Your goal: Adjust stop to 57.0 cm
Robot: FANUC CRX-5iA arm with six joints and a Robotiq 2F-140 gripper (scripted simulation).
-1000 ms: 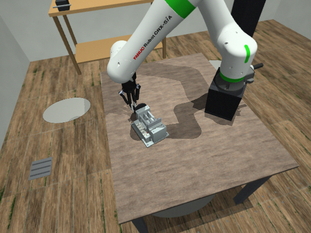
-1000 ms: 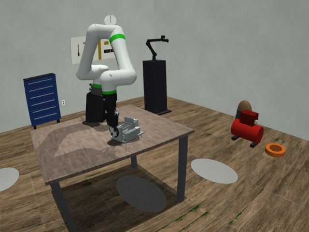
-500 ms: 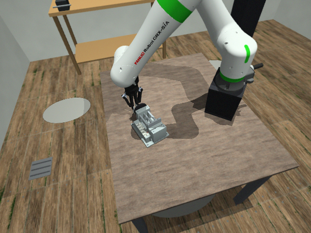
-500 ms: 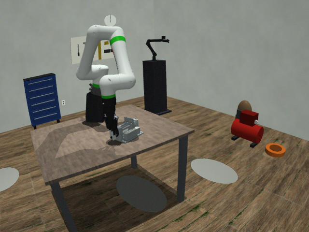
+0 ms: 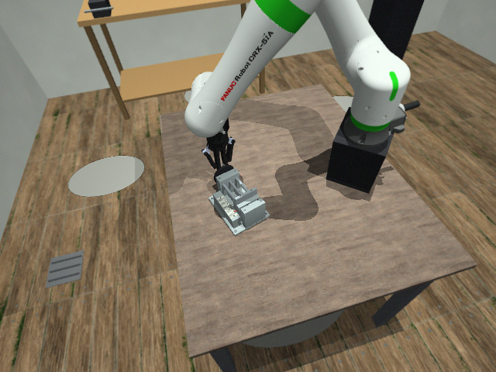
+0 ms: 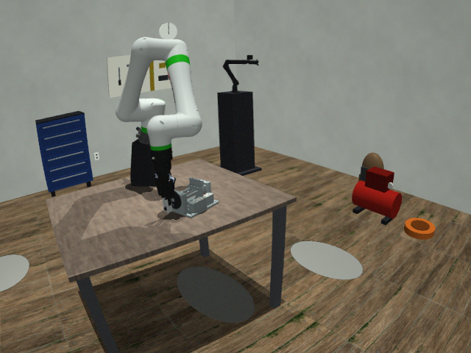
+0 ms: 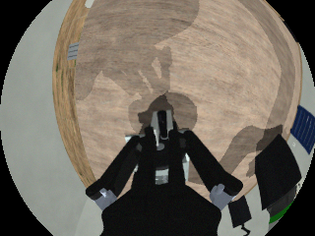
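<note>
My gripper is now 20 mm to the right of the black handwheel and 10 mm above it.
</note>
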